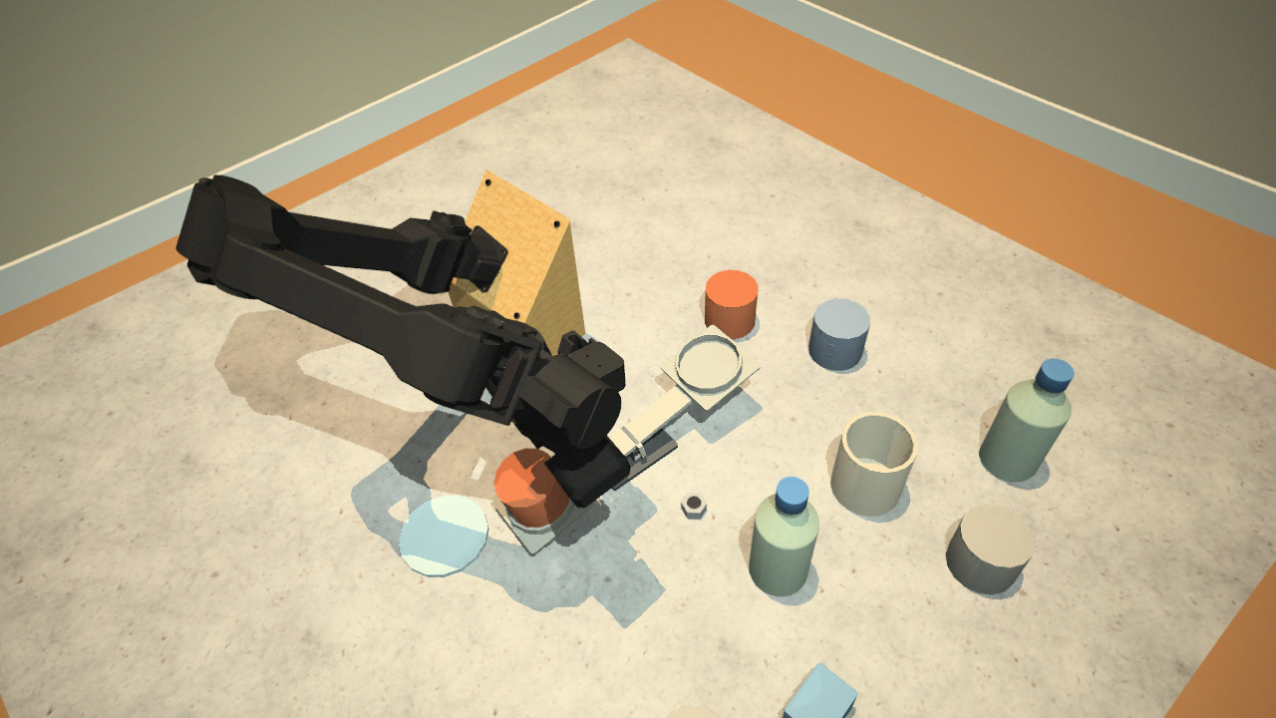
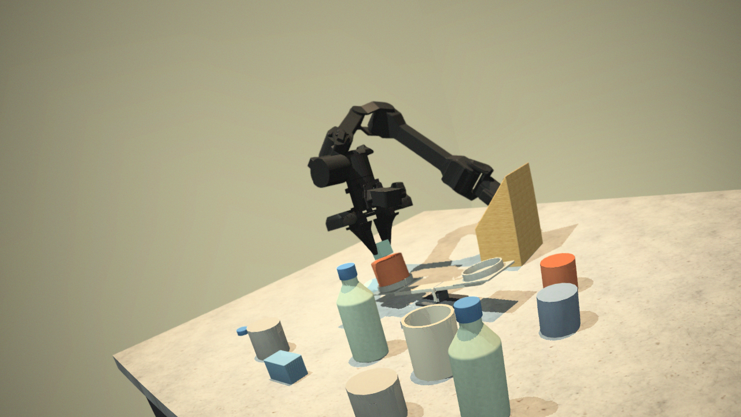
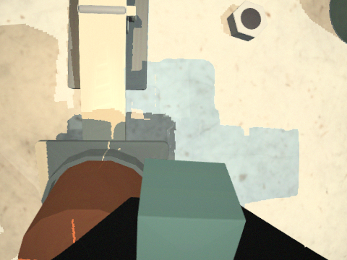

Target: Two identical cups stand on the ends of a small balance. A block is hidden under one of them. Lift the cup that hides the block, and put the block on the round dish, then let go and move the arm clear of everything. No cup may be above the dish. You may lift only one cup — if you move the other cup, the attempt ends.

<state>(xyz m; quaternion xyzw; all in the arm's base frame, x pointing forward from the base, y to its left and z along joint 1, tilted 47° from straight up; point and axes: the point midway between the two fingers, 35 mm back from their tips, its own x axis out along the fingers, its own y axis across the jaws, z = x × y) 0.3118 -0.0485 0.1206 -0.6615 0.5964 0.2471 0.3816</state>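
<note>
The pale green round dish lies 10 cm behind my gripper tip, 13 cm to the right of it and 12 cm below it. Round my gripper tip: beige cup (20 cm ahead, 26 cm to the left, 8 cm below); then pale green block (1 cm above); then nut (8 cm ahead, 10 cm to the left, 11 cm below).
</note>
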